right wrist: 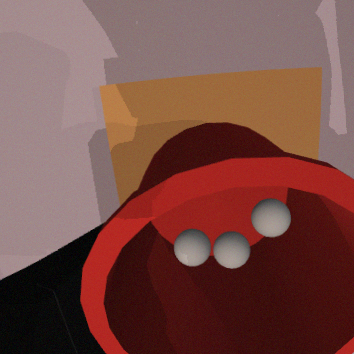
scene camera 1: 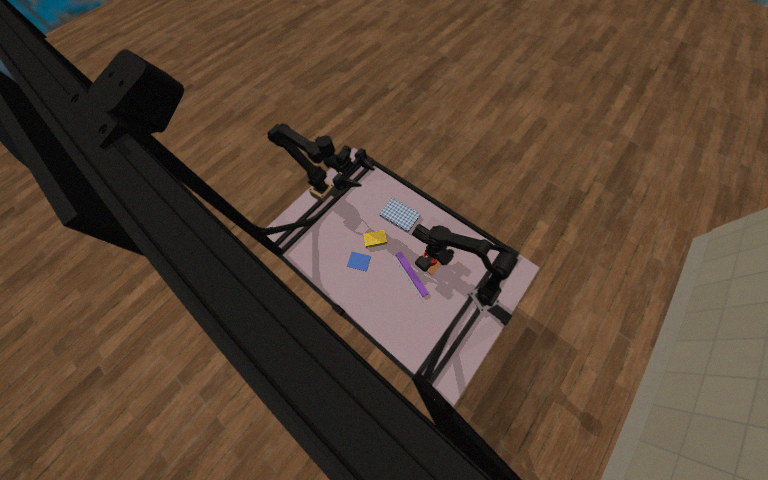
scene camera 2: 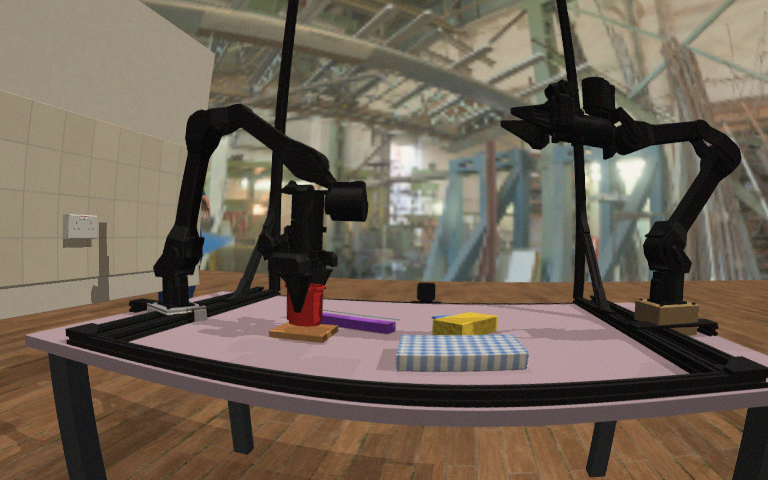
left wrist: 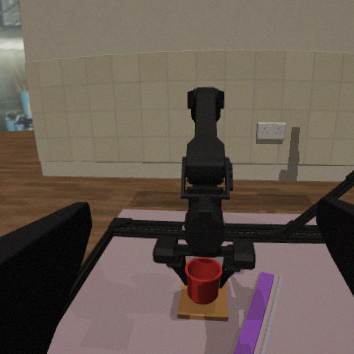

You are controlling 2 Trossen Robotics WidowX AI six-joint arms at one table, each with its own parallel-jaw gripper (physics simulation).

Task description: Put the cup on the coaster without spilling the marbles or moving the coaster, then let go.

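Places are measured from the left arm's base along level axes (x ahead, y left, z up), in centimetres.
Where they show: left gripper, fingertip midpoint: point(scene camera 1: 368, 177) point(scene camera 2: 505, 117) point(left wrist: 205, 211); right gripper, fingertip midpoint: point(right wrist: 222, 219) point(scene camera 1: 430, 258) point(scene camera 2: 305, 309) point(left wrist: 202, 285); left arm's base, origin of the base link: point(scene camera 1: 321, 187) point(scene camera 2: 666, 302); right arm's base, origin of the base link: point(scene camera 1: 484, 297) point(scene camera 2: 175, 304).
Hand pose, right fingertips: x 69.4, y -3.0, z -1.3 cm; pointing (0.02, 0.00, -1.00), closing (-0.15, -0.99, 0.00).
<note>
Things, the pixels of their top centre, and the offset from my right fingertips. "spot": a spot on its surface instead.
- red cup, middle of its top: point(right wrist: 244, 315) point(scene camera 2: 304, 284) point(left wrist: 203, 267) dz +4.5, dx +0.1, dy +0.0 cm
- orange-brown coaster, middle of its top: point(right wrist: 216, 180) point(scene camera 2: 304, 328) point(left wrist: 203, 297) point(scene camera 1: 430, 261) dz -3.5, dx +0.2, dy -0.1 cm
- purple bar, middle of its top: point(scene camera 2: 340, 314) point(left wrist: 261, 309) point(scene camera 1: 409, 273) dz -2.5, dx -4.6, dy -11.1 cm
- yellow block, middle of its top: point(scene camera 2: 466, 317) point(scene camera 1: 375, 237) dz -1.6, dx -28.8, dy -4.9 cm
- flat blue square, surface spot: point(scene camera 1: 359, 261) spot: dz -4.2, dx -28.9, dy -18.7 cm
- blue-white checked block, middle of its top: point(scene camera 2: 461, 343) point(scene camera 1: 399, 213) dz -2.1, dx -25.8, dy +13.6 cm
A red cup point(scene camera 1: 430, 259) point(scene camera 2: 311, 310) point(left wrist: 203, 291) point(right wrist: 225, 171) is upright over the orange-brown coaster point(scene camera 1: 433, 270) point(scene camera 2: 282, 330) point(left wrist: 189, 313) point(right wrist: 240, 100). Its base is on the coaster or a hair above it; I cannot tell which. Coaster surface shows beyond the cup in the right wrist view. Three grey marbles point(right wrist: 231, 250) lie inside the cup. My right gripper point(scene camera 2: 304, 305) point(left wrist: 202, 285) points down and is shut on the cup; one finger is hidden behind it in scene camera 2. My left gripper point(scene camera 1: 364, 174) point(scene camera 2: 505, 116) is open and empty, high above the table at its own side.
A purple bar point(scene camera 1: 411, 274) point(scene camera 2: 362, 322) point(left wrist: 256, 312) with a thin pale strip along it lies close beside the coaster. A yellow block point(scene camera 1: 374, 238) point(scene camera 2: 464, 324), a flat blue square point(scene camera 1: 359, 261) and a blue-white checked block point(scene camera 1: 399, 214) point(scene camera 2: 461, 353) lie farther off.
</note>
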